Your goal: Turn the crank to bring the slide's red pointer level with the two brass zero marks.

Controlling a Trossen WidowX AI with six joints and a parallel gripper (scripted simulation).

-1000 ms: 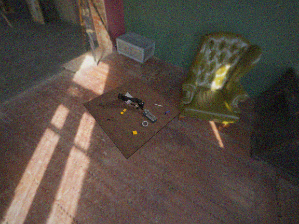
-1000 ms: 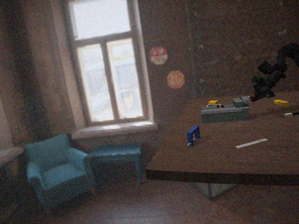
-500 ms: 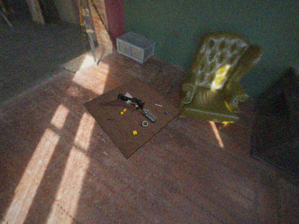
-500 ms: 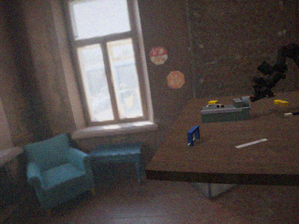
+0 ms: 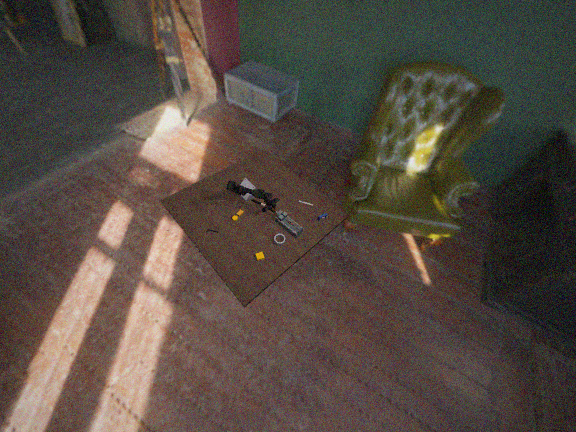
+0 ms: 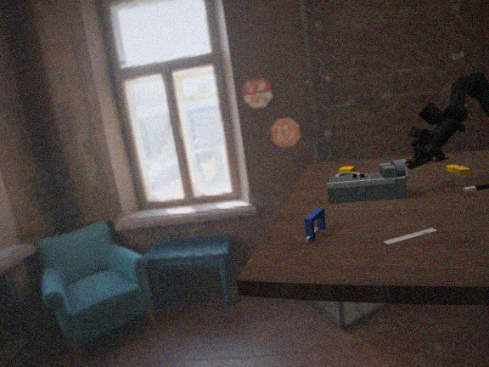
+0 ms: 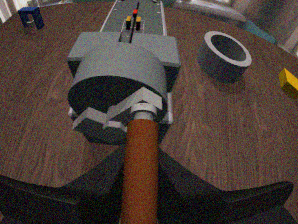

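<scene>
Right now my gripper tip is 18 cm short of the red pointer, 6 cm to the right of it and 1 cm above it. Also, from my gripper tip: yellow block: 33 cm to the right, 27 cm ahead, 8 cm below; then white strip: 38 cm to the left, 9 cm below, 1 cm ahead; then crank handle: 2 cm behind, 2 cm above.
</scene>
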